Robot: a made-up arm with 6 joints. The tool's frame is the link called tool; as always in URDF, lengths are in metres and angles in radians. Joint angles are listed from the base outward. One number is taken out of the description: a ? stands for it. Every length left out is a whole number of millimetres.
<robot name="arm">
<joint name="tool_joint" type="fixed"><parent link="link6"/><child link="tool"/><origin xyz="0.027 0.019 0" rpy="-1.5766 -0.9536 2.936"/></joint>
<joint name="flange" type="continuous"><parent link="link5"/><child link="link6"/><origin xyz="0.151 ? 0" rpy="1.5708 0 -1.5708"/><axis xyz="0 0 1"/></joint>
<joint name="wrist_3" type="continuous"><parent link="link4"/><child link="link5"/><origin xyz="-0.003 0.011 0" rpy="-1.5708 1.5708 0"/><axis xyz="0 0 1"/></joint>
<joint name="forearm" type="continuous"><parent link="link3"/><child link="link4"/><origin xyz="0.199 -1.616 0" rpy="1.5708 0 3.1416"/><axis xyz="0 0 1"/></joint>
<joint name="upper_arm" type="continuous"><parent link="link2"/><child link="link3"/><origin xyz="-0.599 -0.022 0" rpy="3.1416 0 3.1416"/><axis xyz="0 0 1"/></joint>
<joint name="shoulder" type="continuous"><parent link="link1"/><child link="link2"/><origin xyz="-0.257 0.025 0" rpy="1.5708 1.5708 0"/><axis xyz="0 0 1"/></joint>
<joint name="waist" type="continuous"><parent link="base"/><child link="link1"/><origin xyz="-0.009 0 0.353" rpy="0 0 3.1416"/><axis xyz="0 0 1"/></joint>
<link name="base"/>
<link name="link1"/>
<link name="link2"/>
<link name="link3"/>
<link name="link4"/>
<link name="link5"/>
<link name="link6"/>
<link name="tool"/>
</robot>
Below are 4 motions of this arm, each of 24 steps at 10 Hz.
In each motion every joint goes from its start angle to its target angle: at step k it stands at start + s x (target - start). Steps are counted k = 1, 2, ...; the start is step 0. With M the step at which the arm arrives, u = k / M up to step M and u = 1 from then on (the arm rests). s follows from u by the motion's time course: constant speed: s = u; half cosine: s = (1 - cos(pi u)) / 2; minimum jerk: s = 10 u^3 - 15 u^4 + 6 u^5.
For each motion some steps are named. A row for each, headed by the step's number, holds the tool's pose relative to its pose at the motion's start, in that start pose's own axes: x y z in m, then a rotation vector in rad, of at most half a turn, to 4 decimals.
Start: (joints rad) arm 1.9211 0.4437 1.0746 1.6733 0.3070 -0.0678
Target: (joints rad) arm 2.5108 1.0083 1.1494 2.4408 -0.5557 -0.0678
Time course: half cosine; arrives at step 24
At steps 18, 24:
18: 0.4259 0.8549 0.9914 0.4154 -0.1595 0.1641
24: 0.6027 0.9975 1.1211 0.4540 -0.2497 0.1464

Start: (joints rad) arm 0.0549 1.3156 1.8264 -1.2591 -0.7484 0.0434
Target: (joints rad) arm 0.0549 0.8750 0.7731 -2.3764 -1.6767 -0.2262
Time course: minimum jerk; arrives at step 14
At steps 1, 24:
1: -0.0011 0.0002 -0.0022 -0.0037 0.0032 0.0038
24: -0.0946 -0.1978 -0.5634 -0.6541 1.1941 0.8831

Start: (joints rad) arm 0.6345 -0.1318 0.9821 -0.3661 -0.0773 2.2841
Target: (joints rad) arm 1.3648 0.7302 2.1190 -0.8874 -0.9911 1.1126
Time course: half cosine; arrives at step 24
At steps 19, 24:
19: 0.4446 0.4366 -0.0954 -1.0034 1.6375 -0.8883
24: 0.5292 0.4451 -0.1318 -1.0205 1.8326 -1.0154

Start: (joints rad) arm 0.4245 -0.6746 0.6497 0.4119 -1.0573 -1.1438
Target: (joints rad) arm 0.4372 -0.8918 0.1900 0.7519 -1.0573 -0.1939
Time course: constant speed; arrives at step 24
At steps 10, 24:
10: -0.0980 0.0117 -0.0941 0.3412 -0.3904 -0.0535
24: -0.2264 0.0114 -0.2361 0.8170 -0.9615 -0.0452

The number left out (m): 0.021
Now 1 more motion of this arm.
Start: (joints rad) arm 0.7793 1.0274 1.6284 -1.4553 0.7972 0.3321
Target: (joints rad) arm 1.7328 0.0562 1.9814 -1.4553 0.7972 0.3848
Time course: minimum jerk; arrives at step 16
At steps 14, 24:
14: 1.4268 0.8995 1.6597 -1.1022 1.0262 0.1497
24: 1.4428 0.9383 1.6486 -1.1254 1.0363 0.1441

